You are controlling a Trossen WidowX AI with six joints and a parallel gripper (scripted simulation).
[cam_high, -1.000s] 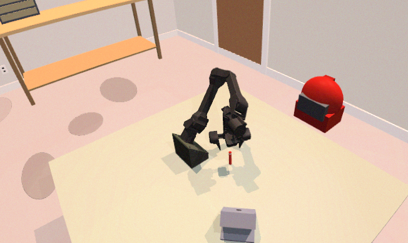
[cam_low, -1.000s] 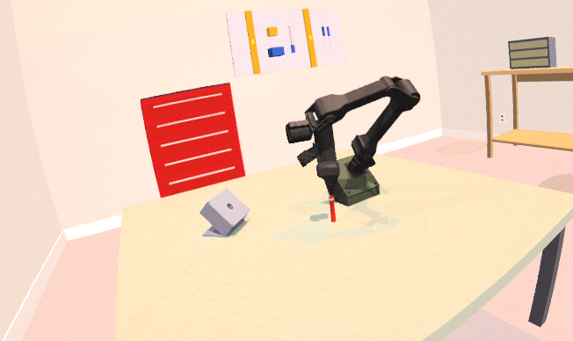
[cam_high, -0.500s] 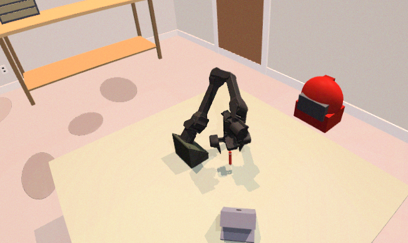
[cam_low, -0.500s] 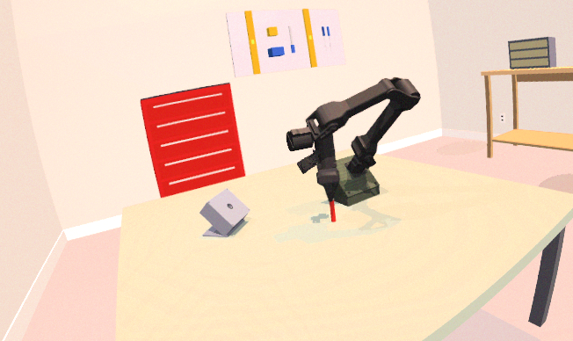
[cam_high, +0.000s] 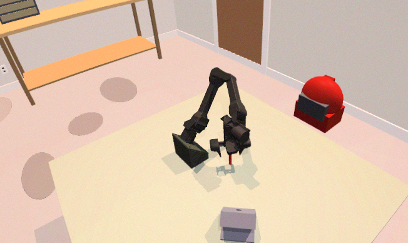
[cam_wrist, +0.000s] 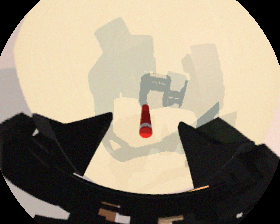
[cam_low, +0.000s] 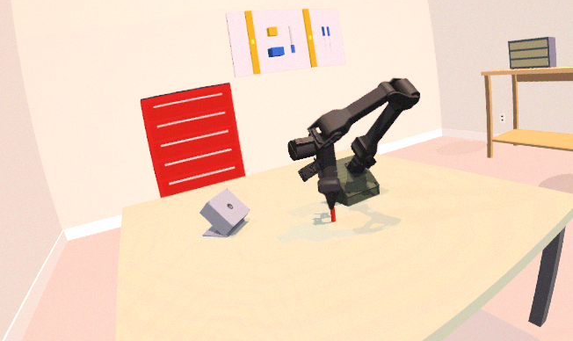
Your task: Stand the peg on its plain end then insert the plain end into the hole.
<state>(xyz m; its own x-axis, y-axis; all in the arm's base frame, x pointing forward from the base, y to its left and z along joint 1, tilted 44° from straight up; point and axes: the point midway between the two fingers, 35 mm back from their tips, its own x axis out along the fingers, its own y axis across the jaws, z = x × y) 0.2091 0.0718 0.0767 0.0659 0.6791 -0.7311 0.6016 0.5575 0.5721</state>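
My gripper tip is now right at the red peg. Round my gripper tip: grey sloped panel (250 mm ahead, 220 mm to the right).
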